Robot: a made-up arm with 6 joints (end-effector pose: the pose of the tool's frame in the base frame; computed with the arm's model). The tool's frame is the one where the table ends.
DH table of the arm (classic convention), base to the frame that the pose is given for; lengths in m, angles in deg. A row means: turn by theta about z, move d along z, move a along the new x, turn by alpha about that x. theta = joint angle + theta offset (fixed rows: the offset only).
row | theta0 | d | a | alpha
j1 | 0 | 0.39 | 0.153 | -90
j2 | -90 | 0 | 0.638 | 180
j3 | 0 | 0 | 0.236 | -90
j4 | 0 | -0.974 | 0 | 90
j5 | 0 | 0 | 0 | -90
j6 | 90 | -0.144 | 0 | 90
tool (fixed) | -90 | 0 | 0 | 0
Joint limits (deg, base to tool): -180..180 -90..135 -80.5..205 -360..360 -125..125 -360..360
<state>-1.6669 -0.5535 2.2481 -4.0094 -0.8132 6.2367</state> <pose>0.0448 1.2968 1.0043 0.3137 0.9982 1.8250</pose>
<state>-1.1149 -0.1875 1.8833 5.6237 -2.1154 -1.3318</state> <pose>-0.1607 0.4990 1.7396 1.0382 -0.1716 -0.5739</pose>
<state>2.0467 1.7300 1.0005 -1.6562 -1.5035 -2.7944</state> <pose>-0.8977 1.4293 -0.1817 -0.3164 1.5752 -2.3497</pose>
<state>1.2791 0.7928 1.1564 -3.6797 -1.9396 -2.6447</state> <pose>0.4525 1.2677 1.4941 1.2857 -1.3947 -0.1537</pose>
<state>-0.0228 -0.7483 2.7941 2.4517 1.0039 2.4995</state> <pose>-1.1915 0.1045 0.3163 -0.3328 -2.0036 1.3655</pose>
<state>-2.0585 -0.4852 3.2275 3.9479 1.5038 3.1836</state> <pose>0.3293 0.8421 0.3078 -1.6349 -2.1666 -1.4544</pose>
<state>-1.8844 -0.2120 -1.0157 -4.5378 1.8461 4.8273</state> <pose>-0.1232 -0.8223 0.4878 0.7000 -0.0759 0.0295</pose>
